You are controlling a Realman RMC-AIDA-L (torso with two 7-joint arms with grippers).
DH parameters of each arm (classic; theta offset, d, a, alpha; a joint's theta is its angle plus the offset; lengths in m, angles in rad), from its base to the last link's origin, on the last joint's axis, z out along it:
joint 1: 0 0.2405 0 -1.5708
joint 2: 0 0 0 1.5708
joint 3: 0 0.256 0 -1.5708
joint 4: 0 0 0 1.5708
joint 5: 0 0.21 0 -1.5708
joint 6: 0 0 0 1.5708
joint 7: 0 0.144 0 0
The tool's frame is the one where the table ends.
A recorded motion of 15 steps. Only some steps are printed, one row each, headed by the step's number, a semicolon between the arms.
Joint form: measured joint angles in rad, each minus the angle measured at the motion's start. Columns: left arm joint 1, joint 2, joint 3, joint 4, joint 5, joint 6, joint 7; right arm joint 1, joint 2, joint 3, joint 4, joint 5, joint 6, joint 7.
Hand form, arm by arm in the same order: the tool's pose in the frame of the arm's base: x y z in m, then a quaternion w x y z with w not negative. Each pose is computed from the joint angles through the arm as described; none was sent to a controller.
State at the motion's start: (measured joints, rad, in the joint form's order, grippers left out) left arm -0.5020 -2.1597 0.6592 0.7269 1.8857 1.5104 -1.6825; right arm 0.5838 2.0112 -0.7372 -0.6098 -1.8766 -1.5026 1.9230
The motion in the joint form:
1: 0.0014 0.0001 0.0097 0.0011 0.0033 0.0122 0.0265; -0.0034 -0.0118 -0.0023 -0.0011 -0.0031 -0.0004 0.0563
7: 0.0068 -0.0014 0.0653 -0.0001 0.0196 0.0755 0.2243; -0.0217 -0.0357 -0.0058 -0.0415 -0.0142 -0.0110 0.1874
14: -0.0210 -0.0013 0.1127 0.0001 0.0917 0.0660 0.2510; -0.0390 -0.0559 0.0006 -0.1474 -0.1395 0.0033 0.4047
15: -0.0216 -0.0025 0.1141 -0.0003 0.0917 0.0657 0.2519; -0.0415 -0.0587 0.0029 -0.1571 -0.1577 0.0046 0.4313
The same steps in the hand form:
1: -0.2434 0.3336 -0.0064 0.12656 -0.87349 -0.33912 -0.32557; 0.2530 0.3596 0.0256 0.08091 -0.83490 0.46081 0.28990
7: -0.2364 0.3208 -0.0169 0.10702 -0.91734 -0.23557 -0.30256; 0.2600 0.3596 0.0409 0.08032 -0.81207 0.50442 0.28222
14: -0.2319 0.3208 -0.0292 0.08144 -0.94068 -0.20564 -0.25729; 0.2741 0.3619 0.0608 0.10763 -0.78055 0.57137 0.22955
15: -0.2314 0.3207 -0.0299 0.08059 -0.94088 -0.20498 -0.25735; 0.2768 0.3616 0.0631 0.11157 -0.77486 0.58100 0.22267

